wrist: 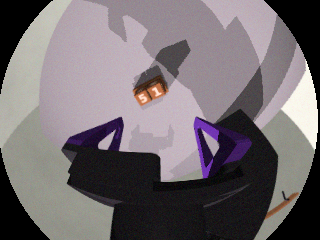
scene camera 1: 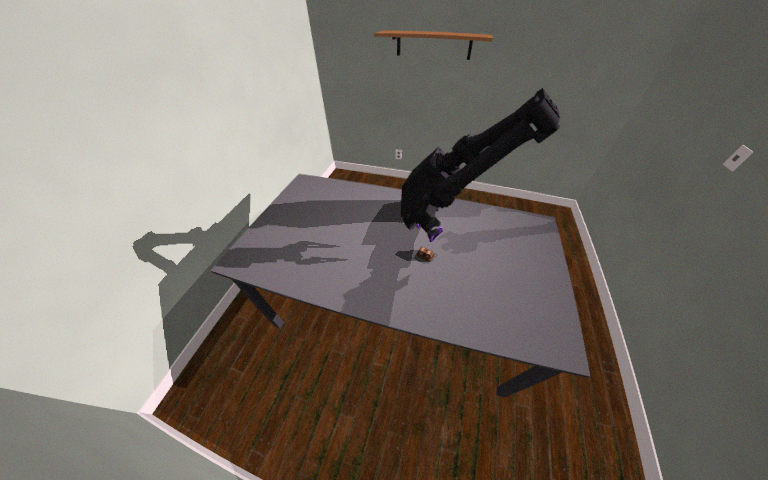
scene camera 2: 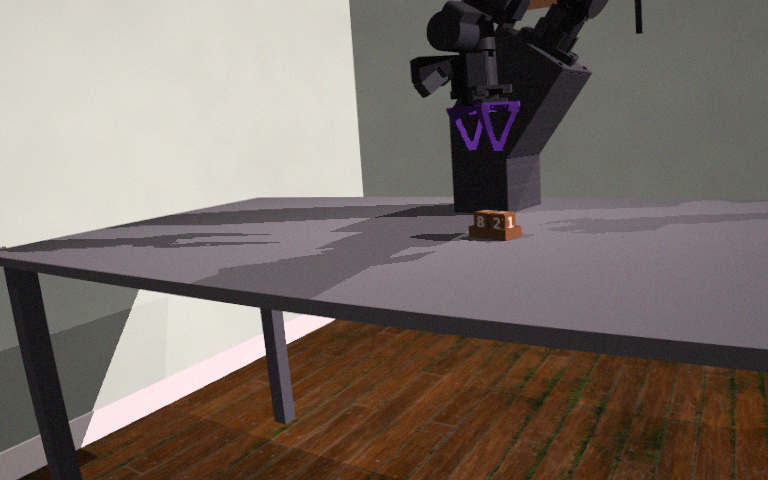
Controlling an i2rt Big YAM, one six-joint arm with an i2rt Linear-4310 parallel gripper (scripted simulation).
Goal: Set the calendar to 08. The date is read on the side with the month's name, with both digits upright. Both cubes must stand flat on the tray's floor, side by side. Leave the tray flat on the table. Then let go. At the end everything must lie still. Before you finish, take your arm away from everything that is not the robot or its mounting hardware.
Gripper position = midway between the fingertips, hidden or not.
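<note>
What I see here is my own gripper [scene camera 2: 484, 150]. The wrist view shows me that same gripper, at [wrist: 158, 120].
</note>
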